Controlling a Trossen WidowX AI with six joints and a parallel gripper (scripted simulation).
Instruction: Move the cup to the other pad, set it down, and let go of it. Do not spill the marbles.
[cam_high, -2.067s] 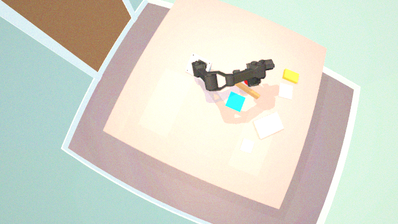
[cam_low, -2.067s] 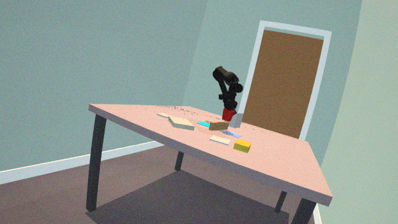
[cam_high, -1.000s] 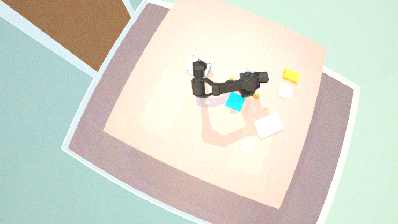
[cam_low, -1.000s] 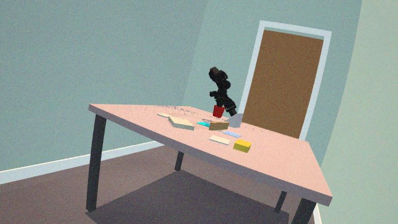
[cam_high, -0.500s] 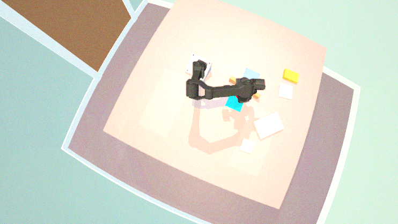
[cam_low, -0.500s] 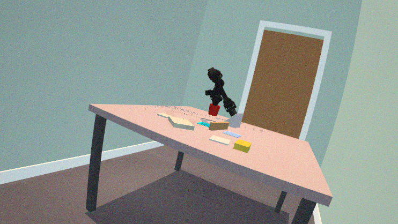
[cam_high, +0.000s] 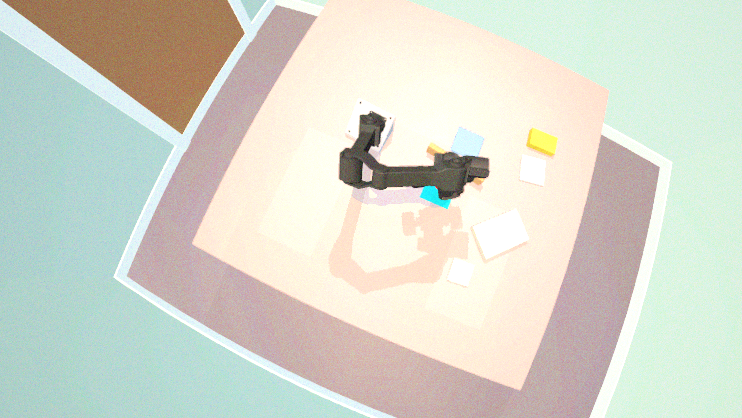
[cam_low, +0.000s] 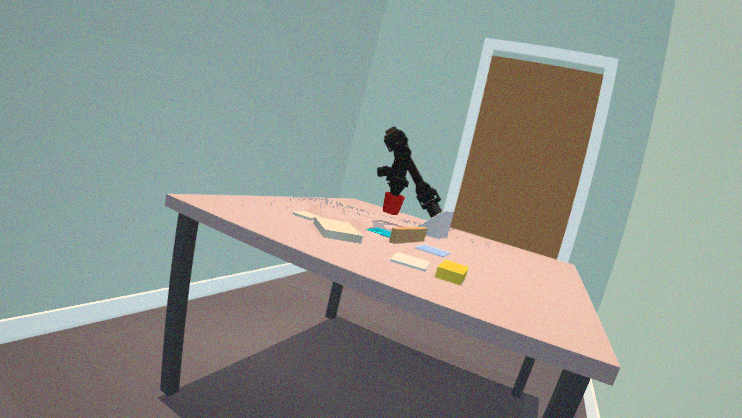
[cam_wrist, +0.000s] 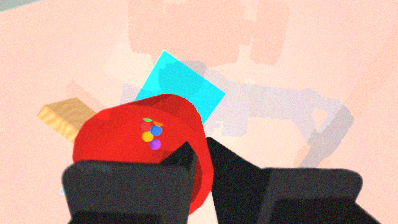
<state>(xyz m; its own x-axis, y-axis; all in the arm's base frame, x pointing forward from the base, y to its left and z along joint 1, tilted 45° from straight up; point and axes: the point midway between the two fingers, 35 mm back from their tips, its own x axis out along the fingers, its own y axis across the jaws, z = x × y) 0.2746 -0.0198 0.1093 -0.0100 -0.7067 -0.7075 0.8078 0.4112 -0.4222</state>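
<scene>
Right now my gripper tip is 120 mm above the cyan pad, 30 mm short of it and 20 mm to the right of it. Round my gripper tip: pale blue pad: 230 mm to the left, 120 mm below, 40 mm ahead; then cup: 20 mm to the left, 20 mm ahead; then wooden block: 120 mm to the left, 100 mm below, 30 mm ahead.
</scene>
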